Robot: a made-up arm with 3 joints. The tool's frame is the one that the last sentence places.
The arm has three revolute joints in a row. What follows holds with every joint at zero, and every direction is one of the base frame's.
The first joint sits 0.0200 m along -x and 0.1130 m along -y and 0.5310 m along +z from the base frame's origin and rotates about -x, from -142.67 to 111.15 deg.
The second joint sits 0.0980 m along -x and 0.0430 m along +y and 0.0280 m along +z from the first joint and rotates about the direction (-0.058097, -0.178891, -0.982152), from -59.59 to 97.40 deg.
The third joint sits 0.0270 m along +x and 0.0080 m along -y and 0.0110 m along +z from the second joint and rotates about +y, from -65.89 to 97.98 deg.
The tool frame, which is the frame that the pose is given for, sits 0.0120 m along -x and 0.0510 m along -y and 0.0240 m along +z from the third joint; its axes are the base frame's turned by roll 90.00, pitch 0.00 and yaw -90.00 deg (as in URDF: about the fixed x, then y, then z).
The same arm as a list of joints. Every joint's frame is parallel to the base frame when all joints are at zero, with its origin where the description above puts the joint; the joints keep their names.
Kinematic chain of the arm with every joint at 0, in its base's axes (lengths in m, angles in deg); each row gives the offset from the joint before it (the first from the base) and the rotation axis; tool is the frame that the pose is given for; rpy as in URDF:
joint 1: xyz -0.02 -0.113 0.531 axis -x
joint 2: xyz -0.098 0.043 0.028 axis -0.058097 -0.178891 -0.982152
joint 3: xyz 0.027 -0.008 0.011 axis +y
tool: xyz -0.012 -0.051 0.024 rpy 90 0 -90
Joint limits (deg, base to tool): -142.67..111.15 -59.59..97.4 -65.89..97.98

